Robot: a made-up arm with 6 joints.
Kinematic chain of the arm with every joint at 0, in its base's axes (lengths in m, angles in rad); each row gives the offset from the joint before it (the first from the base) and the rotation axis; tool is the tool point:
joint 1: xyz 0 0 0.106 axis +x
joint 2: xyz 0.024 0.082 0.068 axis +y
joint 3: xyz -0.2 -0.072 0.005 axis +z
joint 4: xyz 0.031 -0.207 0 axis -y
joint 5: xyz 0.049 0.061 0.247 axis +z
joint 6: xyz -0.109 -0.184 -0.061 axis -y
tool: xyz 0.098 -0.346 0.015
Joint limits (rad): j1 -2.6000..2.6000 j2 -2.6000..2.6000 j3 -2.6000..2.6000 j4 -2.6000..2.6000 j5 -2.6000..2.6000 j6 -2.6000..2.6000
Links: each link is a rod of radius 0.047 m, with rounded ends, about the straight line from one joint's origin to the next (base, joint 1, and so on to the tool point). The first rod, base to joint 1, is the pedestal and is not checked.
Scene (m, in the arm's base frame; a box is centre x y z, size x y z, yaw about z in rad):
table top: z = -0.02
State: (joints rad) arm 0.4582 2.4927 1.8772 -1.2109 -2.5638 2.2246
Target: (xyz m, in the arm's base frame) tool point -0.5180 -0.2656 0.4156
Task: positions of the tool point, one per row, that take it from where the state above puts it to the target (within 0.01 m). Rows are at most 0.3 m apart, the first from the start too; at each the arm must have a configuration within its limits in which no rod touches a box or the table.
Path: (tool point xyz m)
1: 0.5160 -0.1284 0.6429
2: 0.3012 -0.1899 0.7842
3: 0.0412 -0.2212 0.8332
4: -0.2140 -0.2333 0.7756
5: -0.4131 -0.2431 0.6238
6: -0.5180 -0.2656 0.4156

